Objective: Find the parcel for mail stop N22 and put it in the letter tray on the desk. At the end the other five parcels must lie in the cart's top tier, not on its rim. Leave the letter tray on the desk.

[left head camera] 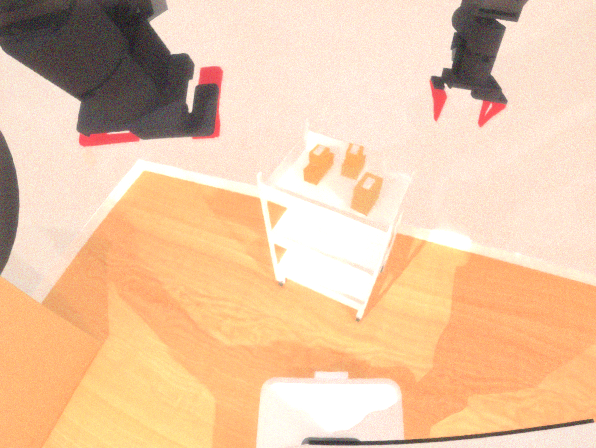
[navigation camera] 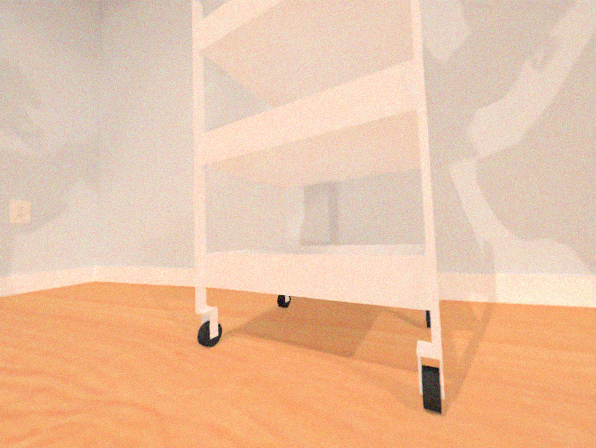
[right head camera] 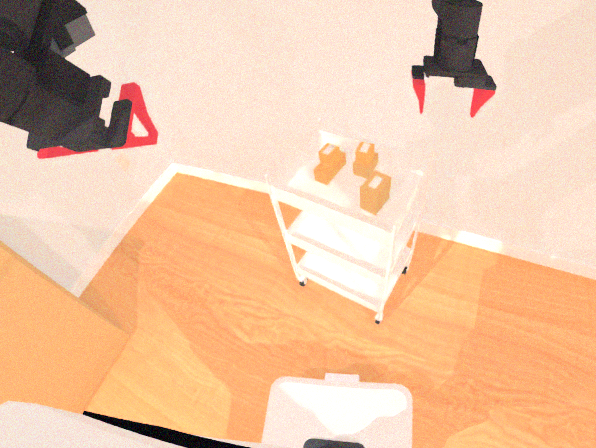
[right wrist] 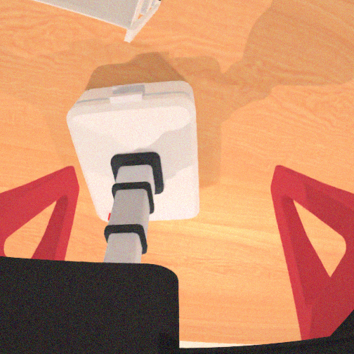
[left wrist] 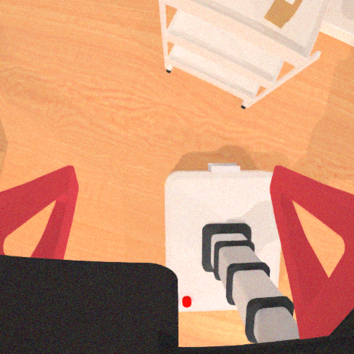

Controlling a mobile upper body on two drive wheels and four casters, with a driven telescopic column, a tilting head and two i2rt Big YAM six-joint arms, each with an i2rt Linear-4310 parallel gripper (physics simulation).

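Frame: origin at the left arm's base, x ahead, y left, z up, level; centimetres.
Seen in the pictures: left gripper, between the fingertips: (left head camera: 176, 132) (right head camera: 125, 142); right gripper, between the fingertips: (left head camera: 457, 122) (right head camera: 446, 113).
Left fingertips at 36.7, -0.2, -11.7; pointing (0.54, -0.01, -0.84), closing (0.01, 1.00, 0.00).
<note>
Offsets run from my left fingertips to a thing's top centre, as dx, dy, dz.
The white three-tier cart (left head camera: 269, 225) (right head camera: 285, 230) (left wrist: 225, 24) (navigation camera: 315, 275) stands ahead. Its top tier holds several brown parcels, two pairs close together at the back, among them one parcel @(+60.0, -16.1, -52.8) (left head camera: 320, 155) (right head camera: 331, 152) and another @(+61.0, -28.4, -53.0) (left head camera: 355, 152) (right head camera: 365, 150), and a larger parcel @(+44.5, -31.6, -53.0) (left head camera: 367, 194) (right head camera: 376, 192) nearer the front right. Pale labels show but are unreadable. My left gripper (left head camera: 150, 140) (right head camera: 98, 148) (left wrist: 173, 176) is open, left of the cart in the head views. My right gripper (left head camera: 458, 122) (right head camera: 447, 114) (right wrist: 174, 176) is open, above right of it. The letter tray is not identifiable.
The white robot base (left head camera: 330, 395) (right head camera: 340, 400) (left wrist: 190, 210) (right wrist: 135, 125) is in front of the cart. A flat orange-brown surface (left head camera: 45, 360) (right head camera: 55, 320) fills the lower left in the head views. A wall with a white skirting board (navigation camera: 540, 290) runs behind the cart.
</note>
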